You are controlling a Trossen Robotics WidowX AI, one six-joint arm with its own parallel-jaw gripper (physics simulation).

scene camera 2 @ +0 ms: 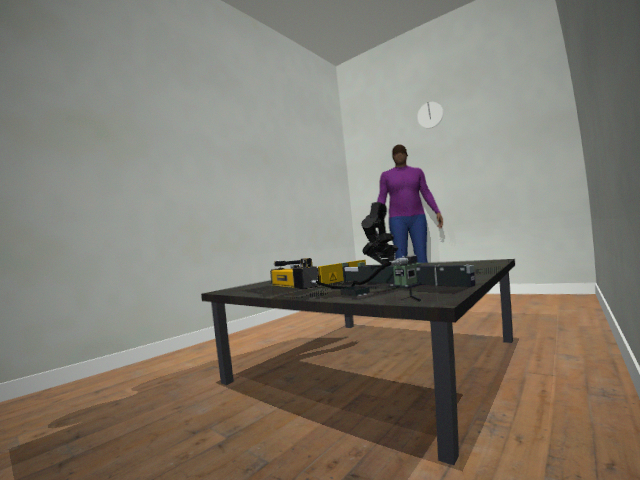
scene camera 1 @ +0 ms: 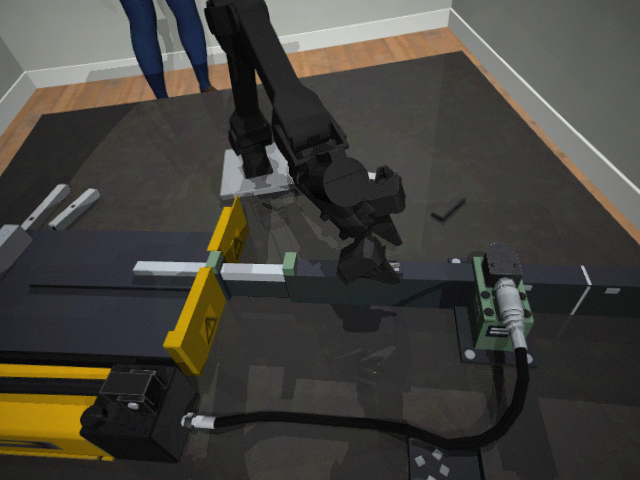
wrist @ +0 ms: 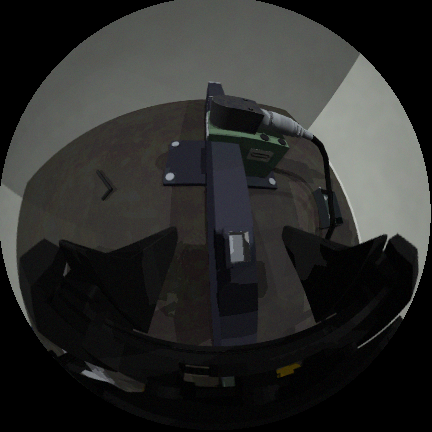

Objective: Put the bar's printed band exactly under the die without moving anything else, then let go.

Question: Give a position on a black cable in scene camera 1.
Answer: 428, 449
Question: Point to a die block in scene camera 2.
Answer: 404, 276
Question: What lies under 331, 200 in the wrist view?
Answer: A black cable.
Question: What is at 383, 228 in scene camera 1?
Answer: My gripper.
